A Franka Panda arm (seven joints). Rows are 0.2 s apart.
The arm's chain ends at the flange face. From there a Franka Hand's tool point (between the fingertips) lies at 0.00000 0.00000 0.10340 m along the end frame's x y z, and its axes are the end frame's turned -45 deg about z.
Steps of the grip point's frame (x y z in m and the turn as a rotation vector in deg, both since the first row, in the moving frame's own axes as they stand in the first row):
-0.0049, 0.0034, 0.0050, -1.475, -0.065, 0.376
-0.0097, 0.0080, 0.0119, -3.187, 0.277, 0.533
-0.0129, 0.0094, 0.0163, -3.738, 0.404, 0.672
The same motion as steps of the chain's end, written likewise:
-0.0029, 0.0039, 0.0050, -1.089, 0.997, 0.376
-0.0056, 0.0088, 0.0121, -2.058, 2.449, 0.533
-0.0077, 0.0115, 0.0165, -2.357, 2.929, 0.672

